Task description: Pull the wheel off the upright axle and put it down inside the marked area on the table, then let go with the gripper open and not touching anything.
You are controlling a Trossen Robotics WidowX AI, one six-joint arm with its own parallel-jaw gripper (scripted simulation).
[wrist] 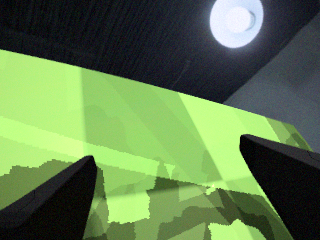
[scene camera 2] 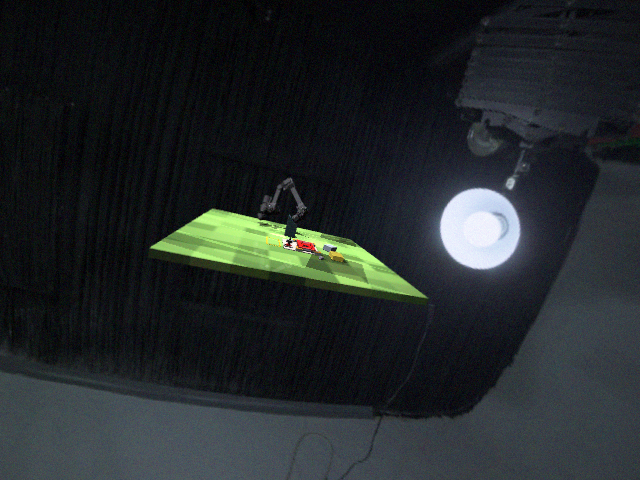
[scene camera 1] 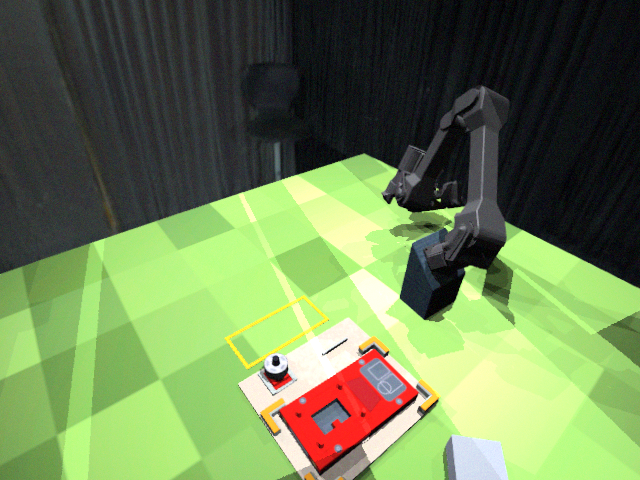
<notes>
My gripper (scene camera 1: 456, 205) is open, with nothing in its grasp.
My gripper shows as well in the wrist view (wrist: 168, 152).
</notes>
